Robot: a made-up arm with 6 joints.
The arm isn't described. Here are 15 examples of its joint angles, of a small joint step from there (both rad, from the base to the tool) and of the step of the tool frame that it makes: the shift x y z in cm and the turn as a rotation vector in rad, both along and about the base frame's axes.
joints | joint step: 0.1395 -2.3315 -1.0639 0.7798 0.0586 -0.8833 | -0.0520 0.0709 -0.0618 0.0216 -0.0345 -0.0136
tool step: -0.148 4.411 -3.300 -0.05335 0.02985 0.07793
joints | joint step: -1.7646 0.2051 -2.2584 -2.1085 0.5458 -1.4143 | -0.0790 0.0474 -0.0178 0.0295 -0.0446 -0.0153
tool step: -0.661 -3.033 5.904 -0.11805 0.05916 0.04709
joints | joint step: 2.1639 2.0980 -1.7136 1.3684 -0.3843 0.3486 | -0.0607 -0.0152 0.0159 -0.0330 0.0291 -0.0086
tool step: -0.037 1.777 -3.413 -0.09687 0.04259 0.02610
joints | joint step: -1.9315 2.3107 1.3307 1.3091 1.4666 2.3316 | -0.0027 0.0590 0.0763 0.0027 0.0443 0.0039
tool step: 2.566 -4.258 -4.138 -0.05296 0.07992 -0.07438
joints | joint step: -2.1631 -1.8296 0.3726 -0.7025 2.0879 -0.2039 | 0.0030 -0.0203 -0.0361 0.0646 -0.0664 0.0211
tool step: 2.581 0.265 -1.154 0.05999 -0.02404 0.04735
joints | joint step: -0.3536 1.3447 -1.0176 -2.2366 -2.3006 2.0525 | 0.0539 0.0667 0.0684 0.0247 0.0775 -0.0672
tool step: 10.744 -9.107 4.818 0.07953 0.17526 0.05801
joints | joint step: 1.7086 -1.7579 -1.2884 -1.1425 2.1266 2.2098 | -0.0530 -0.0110 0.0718 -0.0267 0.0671 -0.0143
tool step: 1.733 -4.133 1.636 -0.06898 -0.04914 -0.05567
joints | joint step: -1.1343 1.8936 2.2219 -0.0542 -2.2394 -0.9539 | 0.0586 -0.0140 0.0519 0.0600 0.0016 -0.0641
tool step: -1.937 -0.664 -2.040 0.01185 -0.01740 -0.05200
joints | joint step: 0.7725 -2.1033 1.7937 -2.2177 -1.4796 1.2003 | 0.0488 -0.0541 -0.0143 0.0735 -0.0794 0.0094
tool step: 1.308 0.241 8.873 0.13703 -0.00935 0.02984
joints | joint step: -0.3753 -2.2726 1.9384 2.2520 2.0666 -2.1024 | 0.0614 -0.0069 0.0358 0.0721 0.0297 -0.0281
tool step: 1.499 3.702 3.536 0.09138 -0.05986 0.08371
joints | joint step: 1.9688 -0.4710 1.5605 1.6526 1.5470 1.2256 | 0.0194 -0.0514 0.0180 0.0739 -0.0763 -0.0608
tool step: 4.215 -6.240 2.950 0.09459 0.07277 0.15370
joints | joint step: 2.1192 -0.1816 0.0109 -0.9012 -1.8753 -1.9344 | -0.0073 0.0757 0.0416 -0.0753 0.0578 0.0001
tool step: -3.425 0.899 -2.044 -0.00698 -0.10204 -0.11980
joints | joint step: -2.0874 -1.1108 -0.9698 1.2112 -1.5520 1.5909 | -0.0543 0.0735 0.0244 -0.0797 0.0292 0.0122
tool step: -0.738 -6.771 -2.520 0.01386 0.06573 -0.06605
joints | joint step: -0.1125 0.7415 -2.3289 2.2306 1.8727 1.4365 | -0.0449 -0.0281 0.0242 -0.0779 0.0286 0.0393
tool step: -6.660 0.787 2.005 -0.05590 0.07211 -0.12906
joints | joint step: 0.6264 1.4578 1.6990 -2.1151 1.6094 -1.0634 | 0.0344 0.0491 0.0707 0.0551 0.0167 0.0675
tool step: 0.924 4.846 -1.869 0.05062 0.04132 0.07000
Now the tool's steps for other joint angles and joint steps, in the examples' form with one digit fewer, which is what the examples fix.
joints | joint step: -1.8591 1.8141 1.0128 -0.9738 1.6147 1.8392 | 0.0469 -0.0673 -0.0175 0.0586 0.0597 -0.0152
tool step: 5.90 3.74 3.86 0.0224 -0.1279 0.0947
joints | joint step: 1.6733 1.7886 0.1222 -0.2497 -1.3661 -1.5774 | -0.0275 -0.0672 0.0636 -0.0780 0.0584 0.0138
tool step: 0.43 -0.34 1.07 -0.0002 0.0052 0.0142
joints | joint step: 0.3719 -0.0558 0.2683 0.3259 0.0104 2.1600 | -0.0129 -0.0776 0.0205 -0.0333 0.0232 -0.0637
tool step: -1.04 2.00 -0.19 0.0101 0.0609 -0.0070
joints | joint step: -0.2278 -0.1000 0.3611 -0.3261 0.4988 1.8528 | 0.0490 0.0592 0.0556 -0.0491 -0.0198 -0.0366
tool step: 0.66 1.28 -0.37 0.1135 0.0382 0.0971
